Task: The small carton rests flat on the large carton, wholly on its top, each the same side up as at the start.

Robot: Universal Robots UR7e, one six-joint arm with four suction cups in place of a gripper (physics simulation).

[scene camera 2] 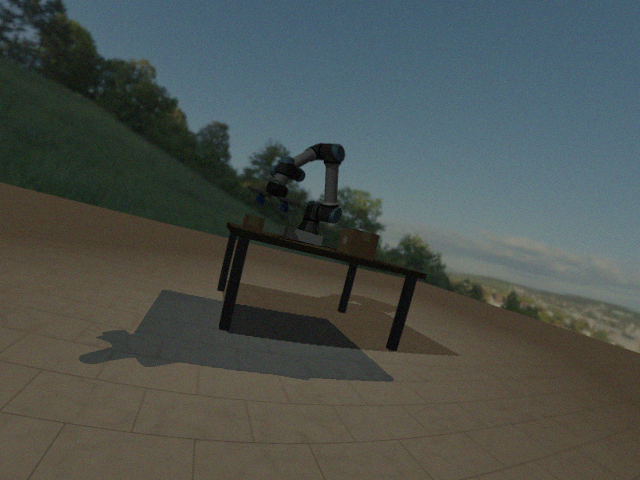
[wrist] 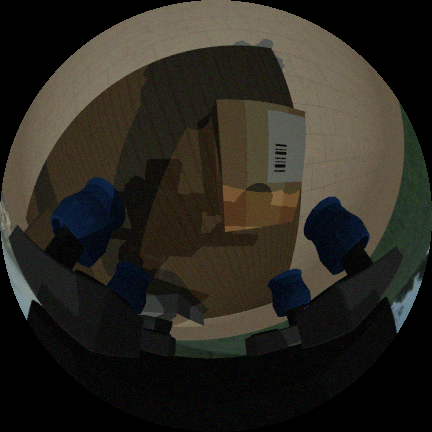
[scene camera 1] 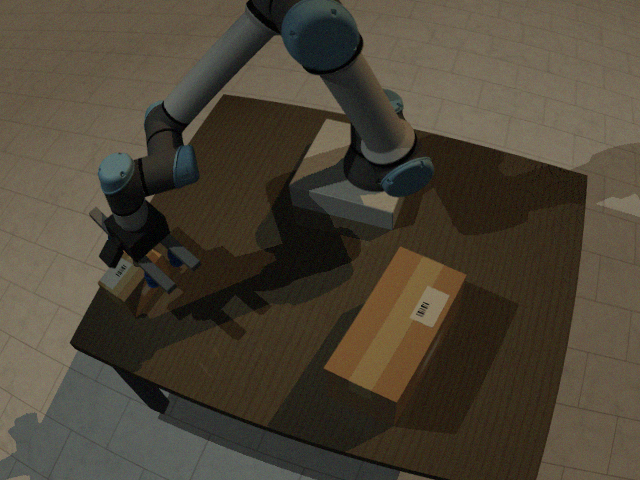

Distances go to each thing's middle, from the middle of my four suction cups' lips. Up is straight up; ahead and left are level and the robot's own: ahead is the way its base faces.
Now: suction cup 130 mm above the small carton (scene camera 1: 125, 286), 70 mm to the left of it and 30 mm short of it. Round my suction cup: large carton (scene camera 1: 377, 366) (550 mm to the left, 110 mm behind, 90 mm below).
